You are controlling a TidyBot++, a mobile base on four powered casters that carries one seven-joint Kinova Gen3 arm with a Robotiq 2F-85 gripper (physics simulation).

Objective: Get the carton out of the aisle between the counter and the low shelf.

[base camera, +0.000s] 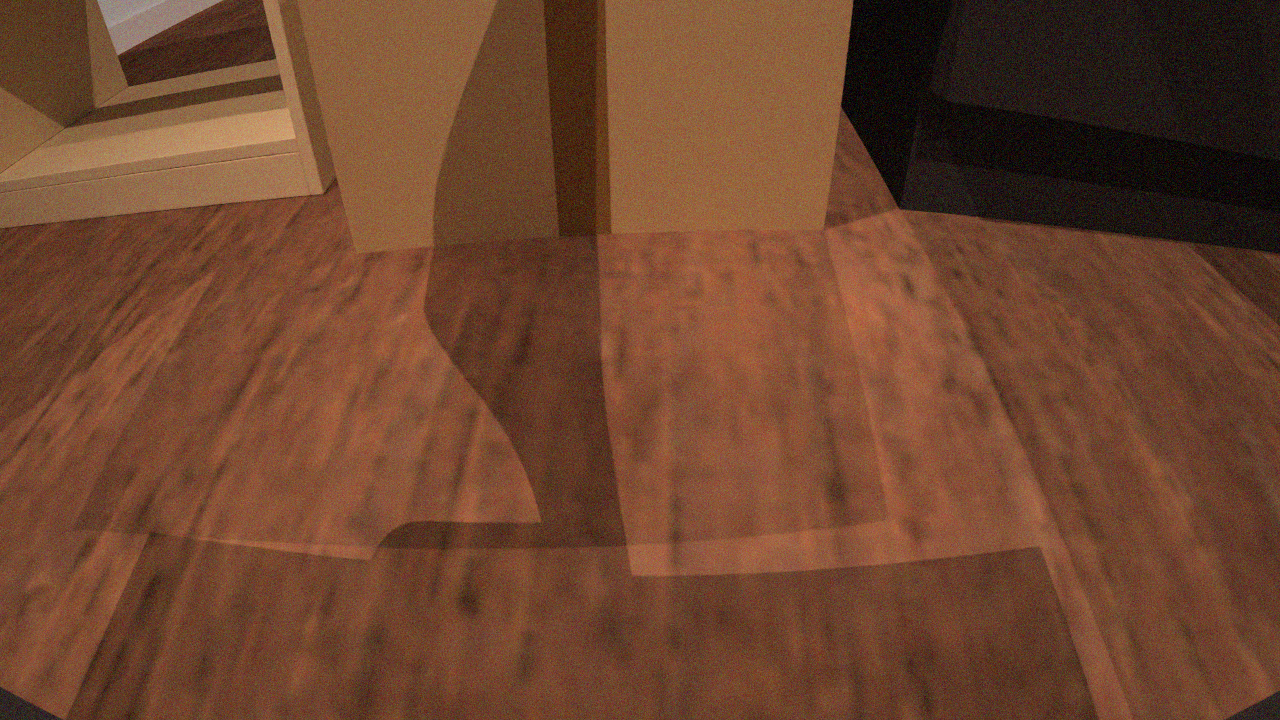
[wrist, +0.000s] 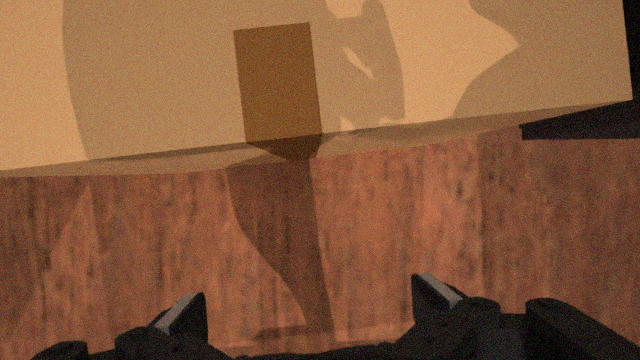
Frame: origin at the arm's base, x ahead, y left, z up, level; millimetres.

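Where they show: gripper, fingertip midpoint: [wrist: 310, 306].
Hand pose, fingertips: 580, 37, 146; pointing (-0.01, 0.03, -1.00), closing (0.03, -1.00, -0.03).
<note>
After its pixels a point has its place, as x, y, z.
The tan carton [base camera: 716, 116] @[666, -66, -277] [wrist: 175, 90] @[690, 117, 64] stands upright on the floor ahead in the base view, a brown tape strip [base camera: 575, 116] @[657, 53, -273] [wrist: 277, 82] @[692, 53, 64] running down its near side. Its base stands between the low shelf [base camera: 161, 174] @[780, 614, -342] on the left and the dark counter [base camera: 1074, 197] @[719, -500, -356] on the right. In the wrist view the carton fills the upper part, with shadows across it. My gripper [wrist: 310, 306] @[580, 37, 146] is open, its fingers apart at the bottom of the wrist view over the floor, on the near side of the carton and not around it.
The wooden floor [base camera: 742, 385] @[463, -74, -396] [wrist: 390, 225] @[526, -108, -396] stretches in front of the carton, with arm shadows on it. The shelf's light wood frame stands close to the carton's left side. A narrow strip of floor shows between the carton's base and the counter. A dark shape [wrist: 580, 125] @[674, -278, -121] shows at the wrist view's right.
</note>
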